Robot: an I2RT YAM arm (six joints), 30 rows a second.
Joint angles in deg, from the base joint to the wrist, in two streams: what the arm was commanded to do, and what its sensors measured. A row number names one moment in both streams.
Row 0, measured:
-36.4 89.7 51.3 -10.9 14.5 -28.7
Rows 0 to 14, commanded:
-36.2 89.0 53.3 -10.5 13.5 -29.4
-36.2 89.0 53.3 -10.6 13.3 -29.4
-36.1 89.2 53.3 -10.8 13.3 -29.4
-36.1 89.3 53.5 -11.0 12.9 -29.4
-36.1 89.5 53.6 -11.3 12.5 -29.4
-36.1 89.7 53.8 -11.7 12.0 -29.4
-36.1 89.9 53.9 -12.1 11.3 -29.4
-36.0 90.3 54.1 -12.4 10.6 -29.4
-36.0 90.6 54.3 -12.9 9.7 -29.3
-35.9 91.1 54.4 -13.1 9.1 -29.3
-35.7 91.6 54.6 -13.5 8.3 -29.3
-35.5 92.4 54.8 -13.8 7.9 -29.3
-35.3 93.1 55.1 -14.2 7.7 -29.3
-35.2 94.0 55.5 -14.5 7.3 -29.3
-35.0 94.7 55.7 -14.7 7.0 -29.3
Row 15, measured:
-35.9 92.0 53.1 -13.3 10.1 -29.0
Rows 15 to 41, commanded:
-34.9 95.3 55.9 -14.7 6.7 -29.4
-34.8 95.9 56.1 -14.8 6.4 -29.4
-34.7 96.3 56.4 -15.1 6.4 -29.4
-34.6 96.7 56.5 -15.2 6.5 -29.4
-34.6 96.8 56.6 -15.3 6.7 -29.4
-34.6 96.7 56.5 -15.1 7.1 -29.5
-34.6 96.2 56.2 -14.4 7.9 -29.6
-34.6 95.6 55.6 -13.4 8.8 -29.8
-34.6 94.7 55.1 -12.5 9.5 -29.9
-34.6 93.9 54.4 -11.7 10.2 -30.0
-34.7 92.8 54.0 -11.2 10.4 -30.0
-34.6 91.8 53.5 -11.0 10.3 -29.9
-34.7 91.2 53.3 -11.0 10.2 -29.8
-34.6 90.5 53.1 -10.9 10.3 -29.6
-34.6 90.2 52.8 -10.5 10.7 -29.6
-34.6 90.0 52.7 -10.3 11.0 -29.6
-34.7 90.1 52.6 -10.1 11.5 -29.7
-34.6 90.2 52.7 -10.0 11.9 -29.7
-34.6 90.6 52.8 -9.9 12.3 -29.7
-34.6 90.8 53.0 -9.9 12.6 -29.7
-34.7 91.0 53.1 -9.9 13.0 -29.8
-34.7 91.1 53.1 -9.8 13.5 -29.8
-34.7 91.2 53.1 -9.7 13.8 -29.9
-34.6 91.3 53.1 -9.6 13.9 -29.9
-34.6 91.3 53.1 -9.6 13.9 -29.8
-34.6 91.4 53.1 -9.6 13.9 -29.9
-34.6 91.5 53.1 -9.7 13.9 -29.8
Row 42, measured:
-34.8 91.9 53.0 -12.0 12.2 -29.1
